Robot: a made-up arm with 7 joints.
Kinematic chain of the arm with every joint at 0, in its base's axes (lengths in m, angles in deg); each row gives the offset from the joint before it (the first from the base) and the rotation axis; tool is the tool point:
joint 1: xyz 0 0 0 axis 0 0.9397 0.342
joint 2: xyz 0 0 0 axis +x
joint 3: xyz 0 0 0 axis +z
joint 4: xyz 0.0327 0 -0.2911 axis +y
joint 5: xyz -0.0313 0 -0.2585 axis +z
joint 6: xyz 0 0 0 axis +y
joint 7: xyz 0 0 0 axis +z
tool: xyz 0 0 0
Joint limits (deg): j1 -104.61..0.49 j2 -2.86..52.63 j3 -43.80..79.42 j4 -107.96..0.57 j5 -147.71..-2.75 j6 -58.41..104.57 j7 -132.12..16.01
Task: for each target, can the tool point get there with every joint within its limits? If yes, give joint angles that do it. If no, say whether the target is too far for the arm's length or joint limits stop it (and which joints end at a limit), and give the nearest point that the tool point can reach.
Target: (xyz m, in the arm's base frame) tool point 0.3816 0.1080 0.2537
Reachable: yes | joints -78.84 40.93 11.66 -76.82 -20.94 42.65 -19.62
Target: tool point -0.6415 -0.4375 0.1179
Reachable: no: too far | nearest point 0.0876 -0.3421 0.1286 | short by 0.735 m
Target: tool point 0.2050 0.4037 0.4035
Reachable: no: too far | nearest point 0.2091 0.3238 0.3199 | short by 0.116 m
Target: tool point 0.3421 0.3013 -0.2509
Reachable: yes | joints -20.75 33.01 25.11 -53.12 -60.63 74.78 -47.43
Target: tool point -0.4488 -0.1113 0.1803
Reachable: no: joint limits stop it (at a limit: joint 1, joint 2, joint 4) | nearest point 0.0970 -0.3123 0.1853 | short by 0.582 m
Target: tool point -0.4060 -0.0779 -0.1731
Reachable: no: joint limits stop it (at a limit: joint 1, joint 2, joint 4) | nearest point -0.0055 -0.0276 -0.5486 | short by 0.551 m
